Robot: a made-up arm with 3 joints. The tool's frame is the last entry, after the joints.
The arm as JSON. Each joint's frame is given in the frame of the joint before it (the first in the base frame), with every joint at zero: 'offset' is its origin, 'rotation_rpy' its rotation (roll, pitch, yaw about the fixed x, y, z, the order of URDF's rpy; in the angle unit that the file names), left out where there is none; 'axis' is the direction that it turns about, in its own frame. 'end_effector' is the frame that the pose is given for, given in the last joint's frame.
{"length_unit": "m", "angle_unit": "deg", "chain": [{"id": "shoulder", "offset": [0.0, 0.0, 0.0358], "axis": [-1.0, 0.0, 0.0]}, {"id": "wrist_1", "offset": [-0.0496, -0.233, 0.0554], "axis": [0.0, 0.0, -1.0]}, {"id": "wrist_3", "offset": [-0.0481, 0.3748, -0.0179], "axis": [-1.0, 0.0, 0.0]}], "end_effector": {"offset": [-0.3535, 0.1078, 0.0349]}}
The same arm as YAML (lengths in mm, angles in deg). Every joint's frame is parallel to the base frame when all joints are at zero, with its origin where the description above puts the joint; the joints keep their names.
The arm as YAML. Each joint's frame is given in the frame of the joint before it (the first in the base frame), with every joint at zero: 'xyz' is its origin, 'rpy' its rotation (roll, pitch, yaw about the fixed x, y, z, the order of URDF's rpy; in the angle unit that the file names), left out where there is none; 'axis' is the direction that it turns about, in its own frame. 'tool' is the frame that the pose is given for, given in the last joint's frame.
units:
  length: mm
  angle: deg
joints:
  - name: shoulder
    type: revolute
    origin:
      xyz: [0.0, 0.0, 35.8]
    axis: [-1.0, 0.0, 0.0]
  - name: wrist_1
    type: revolute
    origin:
      xyz: [-49.6, -233.0, 55.4]
    axis: [0.0, 0.0, -1.0]
  - name: wrist_3
    type: revolute
    origin:
      xyz: [-48.1, 374.8, -17.9]
    axis: [-1.0, 0.0, 0.0]
tool:
  origin:
    xyz: [-353.5, 107.8, 34.9]

